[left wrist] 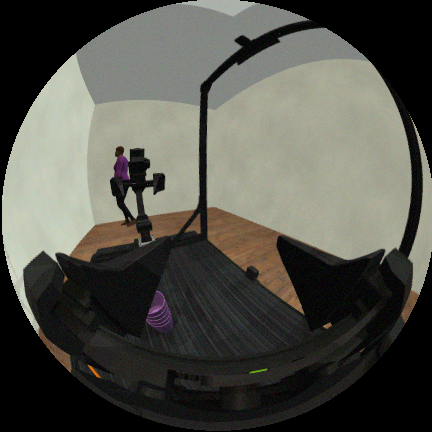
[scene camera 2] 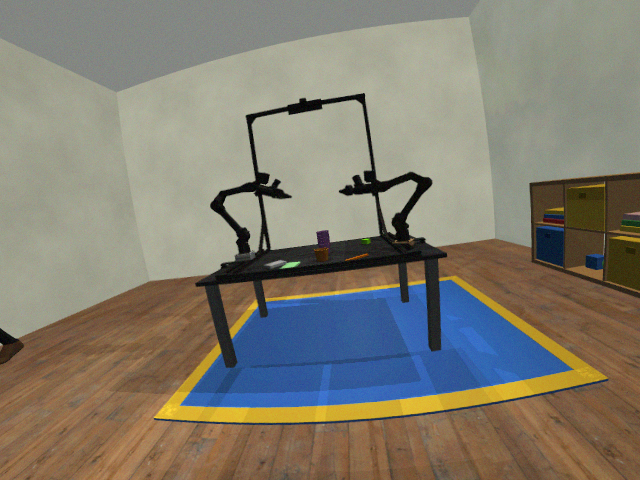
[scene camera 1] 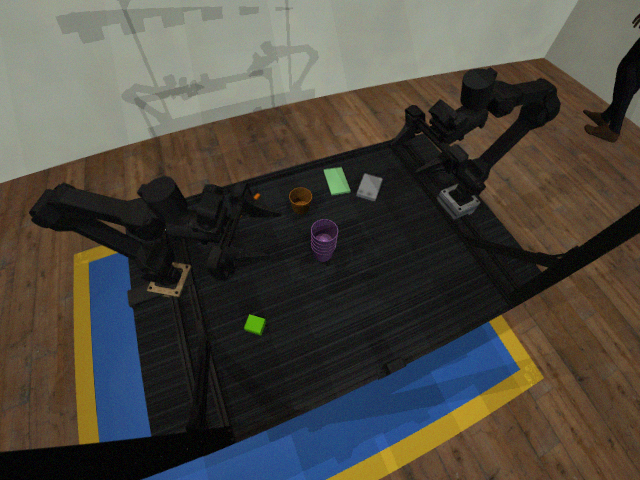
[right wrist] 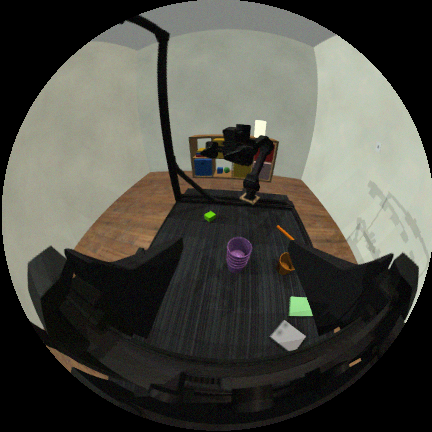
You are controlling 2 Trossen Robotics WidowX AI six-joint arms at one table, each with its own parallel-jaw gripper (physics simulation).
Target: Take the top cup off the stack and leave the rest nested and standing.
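Frame: origin at the left arm's base, x ahead, y left, z up, level; millimetres.
Where they show: left gripper, between the fingertips: [left wrist: 224, 241] [scene camera 2: 342, 191] [scene camera 1: 275, 234] [right wrist: 210, 154]; right gripper, between the fingertips: [left wrist: 138, 194] [scene camera 2: 290, 196] [scene camera 1: 402, 159] [right wrist: 237, 244]; left arm's base, origin of its link: [scene camera 2: 403, 240] [scene camera 1: 169, 277] [right wrist: 249, 196]; right arm's base, origin of its link: [left wrist: 146, 239] [scene camera 2: 244, 252] [scene camera 1: 460, 196].
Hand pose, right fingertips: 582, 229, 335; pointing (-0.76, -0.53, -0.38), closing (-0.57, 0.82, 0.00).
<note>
Things, the pixels of their centre, and the offset from my right fingertips, as dx, dy, dz.
- orange cup, middle of its body: [scene camera 1: 299, 202] [right wrist: 285, 263] [scene camera 2: 322, 254] -255, +102, -332
- light green pad, middle of its body: [scene camera 1: 336, 181] [right wrist: 304, 306] [scene camera 2: 290, 265] -145, +243, -359
- grey box, middle of its body: [scene camera 1: 369, 187] [right wrist: 287, 336] [scene camera 2: 275, 264] -24, +232, -356
- orange stick, middle of its body: [scene camera 2: 356, 257] [right wrist: 287, 234] -435, +65, -359
- green block, middle of its body: [scene camera 1: 255, 324] [right wrist: 209, 216] -301, -316, -350
A stack of several nested purple cups [scene camera 1: 324, 241] [scene camera 2: 323, 238] [left wrist: 161, 316] [right wrist: 238, 256] stands upright near the middle of the black table, its open rim up. My left gripper [scene camera 1: 273, 234] [scene camera 2: 341, 191] [left wrist: 224, 241] is open and empty, raised above the table to the left of the stack in scene camera 1. My right gripper [scene camera 1: 406, 156] [scene camera 2: 290, 196] [right wrist: 237, 244] is open and empty, raised at the back right in scene camera 1, farther from the stack. In the left wrist view, a finger hides part of the stack.
An orange cup [scene camera 1: 300, 200] [scene camera 2: 321, 254] [right wrist: 283, 265] stands behind the stack in scene camera 1. A light green pad [scene camera 1: 337, 181] and a grey box [scene camera 1: 369, 187] lie beyond. An orange stick [scene camera 2: 356, 256] [right wrist: 285, 232] and a green block [scene camera 1: 254, 324] [right wrist: 210, 216] also lie on the table.
</note>
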